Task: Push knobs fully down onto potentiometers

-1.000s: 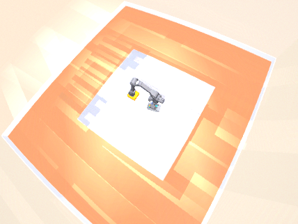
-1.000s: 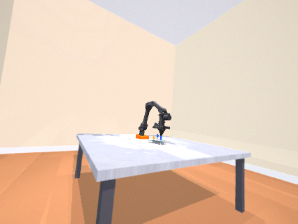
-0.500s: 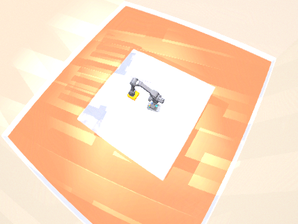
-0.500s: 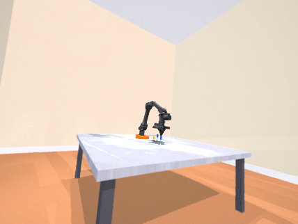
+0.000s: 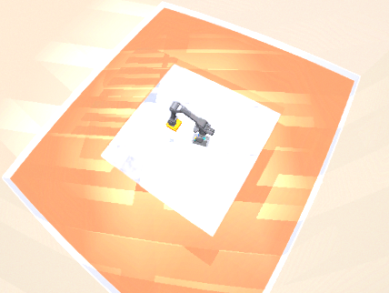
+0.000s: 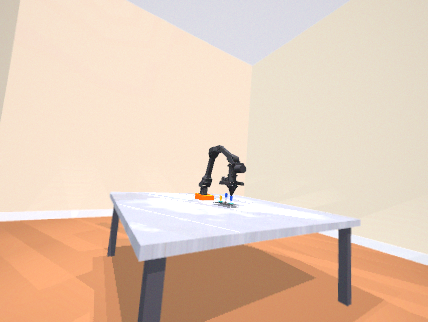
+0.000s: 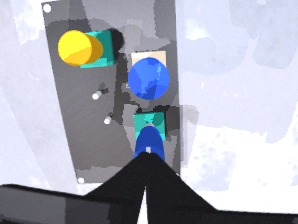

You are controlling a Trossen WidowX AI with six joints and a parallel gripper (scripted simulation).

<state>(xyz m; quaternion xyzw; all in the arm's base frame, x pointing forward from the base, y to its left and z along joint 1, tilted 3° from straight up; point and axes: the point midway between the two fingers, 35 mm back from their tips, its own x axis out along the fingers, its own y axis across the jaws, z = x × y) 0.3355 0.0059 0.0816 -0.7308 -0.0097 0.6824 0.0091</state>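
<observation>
Now: the teal potentiometer 30 mm below my gripper tip. From my gripper tip the other things lie so: yellow knob (60 mm behind, 50 mm to the right, 20 mm below).
</observation>
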